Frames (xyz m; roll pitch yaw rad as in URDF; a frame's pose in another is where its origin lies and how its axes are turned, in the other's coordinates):
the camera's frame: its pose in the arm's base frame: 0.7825 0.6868 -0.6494 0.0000 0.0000 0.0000
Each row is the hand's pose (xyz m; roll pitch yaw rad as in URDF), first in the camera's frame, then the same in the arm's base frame.
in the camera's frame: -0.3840 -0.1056 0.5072 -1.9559 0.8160 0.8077
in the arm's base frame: 0.3985 0.5812 -0.1422 -1.9559 0.8160 0.8077
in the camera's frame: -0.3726 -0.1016 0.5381 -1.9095 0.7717 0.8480
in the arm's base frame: 0.4099 0.5852 -0.1113 -1.9095 0.7717 0.8480
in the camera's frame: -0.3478 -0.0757 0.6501 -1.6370 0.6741 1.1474
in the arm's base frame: 0.4347 0.6111 0.0007 -1.6370 0.6741 1.1474
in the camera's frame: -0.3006 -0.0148 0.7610 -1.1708 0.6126 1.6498
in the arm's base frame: 0.4819 0.6720 0.1116 -1.1708 0.6126 1.6498
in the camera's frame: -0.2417 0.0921 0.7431 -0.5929 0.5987 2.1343
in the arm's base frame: 0.5408 0.7789 0.0937 -0.5929 0.5987 2.1343
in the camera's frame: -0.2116 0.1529 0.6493 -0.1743 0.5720 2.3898
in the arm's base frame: 0.5709 0.8397 -0.0001 -0.1743 0.5720 2.3898
